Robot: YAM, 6 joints.
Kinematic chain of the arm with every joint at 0, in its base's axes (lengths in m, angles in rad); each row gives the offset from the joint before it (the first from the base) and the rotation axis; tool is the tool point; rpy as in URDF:
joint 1: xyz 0 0 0.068 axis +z
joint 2: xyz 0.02 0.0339 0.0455 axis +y
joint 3: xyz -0.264 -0.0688 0 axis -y
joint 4: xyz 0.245 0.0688 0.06 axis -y
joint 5: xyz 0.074 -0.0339 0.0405 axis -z
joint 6: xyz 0.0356 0 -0.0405 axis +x
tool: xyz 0 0 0 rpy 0 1.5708 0
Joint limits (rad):
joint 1: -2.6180..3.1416
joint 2: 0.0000..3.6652
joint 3: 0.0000..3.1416
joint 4: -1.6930..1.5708
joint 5: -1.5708..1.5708
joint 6: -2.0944..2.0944
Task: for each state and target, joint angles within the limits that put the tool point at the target. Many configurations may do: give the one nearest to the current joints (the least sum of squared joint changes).
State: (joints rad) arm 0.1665 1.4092 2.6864 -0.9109 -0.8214 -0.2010
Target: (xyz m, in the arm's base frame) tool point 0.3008 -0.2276 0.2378
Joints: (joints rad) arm -0.7082 1.9664 1.6547 -1.2276 -0.6952 -0.2010
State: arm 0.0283 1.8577 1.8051 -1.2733 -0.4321 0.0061
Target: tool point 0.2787 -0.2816 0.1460
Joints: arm -0.8214 2.2033 1.6610 -1.2240 -0.3506 0.0061
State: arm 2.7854 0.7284 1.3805 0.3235 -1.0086 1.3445
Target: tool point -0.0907 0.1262 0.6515
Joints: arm 2.0406 1.2889 1.9434 0.4049 -0.7300 1.3445
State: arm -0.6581 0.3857 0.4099 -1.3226 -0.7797 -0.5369
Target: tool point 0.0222 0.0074 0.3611
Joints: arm -0.7297 0.3225 1.0300 -1.1149 -0.6073 -0.5369
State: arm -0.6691 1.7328 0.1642 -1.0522 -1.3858 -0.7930
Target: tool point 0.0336 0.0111 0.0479
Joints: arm -0.6782 1.9736 0.0397 -0.5374 -0.9880 -0.7930
